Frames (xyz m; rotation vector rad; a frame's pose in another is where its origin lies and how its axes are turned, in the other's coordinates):
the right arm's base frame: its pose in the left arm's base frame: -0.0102 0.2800 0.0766 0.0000 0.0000 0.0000
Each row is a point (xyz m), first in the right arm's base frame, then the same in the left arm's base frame.
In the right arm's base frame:
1: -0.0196 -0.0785 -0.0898
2: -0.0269 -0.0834 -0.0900
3: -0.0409 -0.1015 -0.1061
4: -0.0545 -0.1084 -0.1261
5: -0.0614 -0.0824 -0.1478
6: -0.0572 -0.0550 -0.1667
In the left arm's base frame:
1: -0.0298 0.2015 -0.0132
2: -0.0371 0.1966 -0.0134
3: -0.0511 0.1785 -0.0295
4: -0.0647 0.1716 -0.0495
5: -0.0716 0.1976 -0.0712
6: -0.0674 0.2250 -0.0901

